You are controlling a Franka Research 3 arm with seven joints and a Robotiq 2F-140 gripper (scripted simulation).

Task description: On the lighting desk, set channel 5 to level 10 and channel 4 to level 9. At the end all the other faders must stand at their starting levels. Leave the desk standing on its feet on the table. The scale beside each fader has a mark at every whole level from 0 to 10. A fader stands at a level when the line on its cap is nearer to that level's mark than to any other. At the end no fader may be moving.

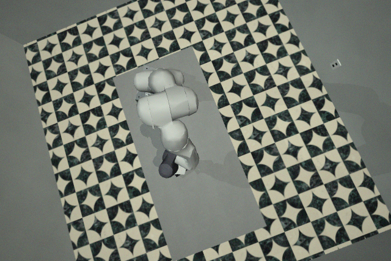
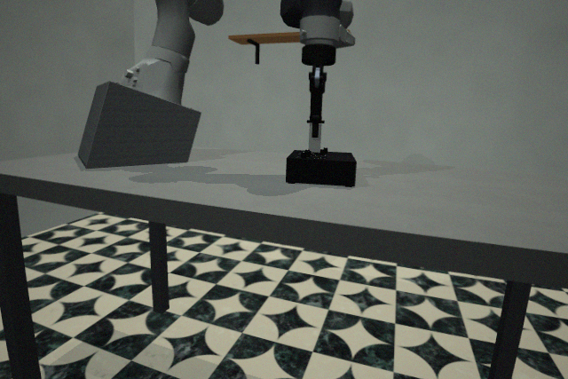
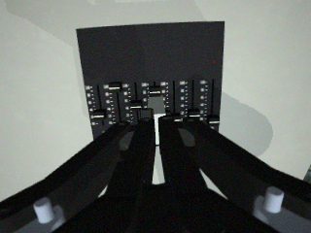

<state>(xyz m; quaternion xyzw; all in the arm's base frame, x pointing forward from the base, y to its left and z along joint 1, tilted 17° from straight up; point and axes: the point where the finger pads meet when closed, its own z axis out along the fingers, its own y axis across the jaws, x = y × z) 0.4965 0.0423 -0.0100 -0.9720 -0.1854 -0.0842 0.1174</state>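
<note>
Right now my hand is 3 cm above the channel 4 fader cap, 2 cm short of it and 1 cm to the right of it. From my hand the other things lie so: channel 5 fader cap 3 cm to the right, 3 cm below, 1 cm behind; channel 6 fader cap 4 cm to the right, 3 cm below, 1 cm ahead; channel 2 fader cap 5 cm to the left, 3 cm below, 1 cm ahead.
</note>
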